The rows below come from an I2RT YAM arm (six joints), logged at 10 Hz.
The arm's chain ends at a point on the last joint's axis. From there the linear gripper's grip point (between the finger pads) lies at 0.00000 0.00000 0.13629 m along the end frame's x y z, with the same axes.
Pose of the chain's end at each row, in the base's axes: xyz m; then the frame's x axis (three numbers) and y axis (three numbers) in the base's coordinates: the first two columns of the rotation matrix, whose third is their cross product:
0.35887, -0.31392, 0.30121, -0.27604, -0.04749, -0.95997, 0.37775, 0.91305, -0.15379
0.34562, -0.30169, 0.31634, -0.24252, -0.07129, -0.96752, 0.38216, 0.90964, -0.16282
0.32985, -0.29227, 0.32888, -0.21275, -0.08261, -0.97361, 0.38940, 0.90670, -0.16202
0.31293, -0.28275, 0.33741, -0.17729, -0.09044, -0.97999, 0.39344, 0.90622, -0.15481
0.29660, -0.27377, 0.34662, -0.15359, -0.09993, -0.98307, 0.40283, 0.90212, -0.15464
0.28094, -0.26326, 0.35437, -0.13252, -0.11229, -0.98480, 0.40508, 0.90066, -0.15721
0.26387, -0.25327, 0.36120, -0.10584, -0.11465, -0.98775, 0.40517, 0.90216, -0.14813
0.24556, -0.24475, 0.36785, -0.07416, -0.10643, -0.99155, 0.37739, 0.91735, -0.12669
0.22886, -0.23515, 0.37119, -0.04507, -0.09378, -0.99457, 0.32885, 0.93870, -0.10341
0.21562, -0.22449, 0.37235, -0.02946, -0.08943, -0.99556, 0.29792, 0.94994, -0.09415
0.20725, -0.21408, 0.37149, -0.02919, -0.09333, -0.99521, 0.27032, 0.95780, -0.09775
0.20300, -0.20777, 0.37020, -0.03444, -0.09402, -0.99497, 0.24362, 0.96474, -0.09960
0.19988, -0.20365, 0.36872, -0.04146, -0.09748, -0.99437, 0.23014, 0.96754, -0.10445
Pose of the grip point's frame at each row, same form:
0.47932, -0.36913, 0.26930, -0.27604, -0.04749, -0.95997, 0.37775, 0.91305, -0.15379
0.46715, -0.35746, 0.28999, -0.24252, -0.07129, -0.96752, 0.38216, 0.90964, -0.16282
0.45199, -0.34864, 0.30697, -0.21275, -0.08261, -0.97361, 0.38940, 0.90670, -0.16202
0.43588, -0.33904, 0.32036, -0.17729, -0.09044, -0.97999, 0.39344, 0.90622, -0.15481
0.41957, -0.33098, 0.33322, -0.15359, -0.09993, -0.98307, 0.40283, 0.90212, -0.15464
0.40423, -0.32047, 0.34430, -0.13252, -0.11229, -0.98480, 0.40508, 0.90066, -0.15721
0.38763, -0.30995, 0.35452, -0.10584, -0.11465, -0.98775, 0.40517, 0.90216, -0.14813
0.37137, -0.29703, 0.36405, -0.07416, -0.10643, -0.99155, 0.37739, 0.91735, -0.12669
0.35742, -0.28036, 0.36963, -0.04507, -0.09378, -0.99457, 0.32885, 0.93870, -0.10341
0.34566, -0.26529, 0.37217, -0.02946, -0.08943, -0.99556, 0.29792, 0.94994, -0.09415
0.33841, -0.25113, 0.37112, -0.02919, -0.09333, -0.99521, 0.27032, 0.95780, -0.09775
0.33510, -0.24127, 0.36879, -0.03444, -0.09402, -0.99497, 0.24362, 0.96474, -0.09960
0.33239, -0.23543, 0.36631, -0.04146, -0.09748, -0.99437, 0.23014, 0.96754, -0.10445

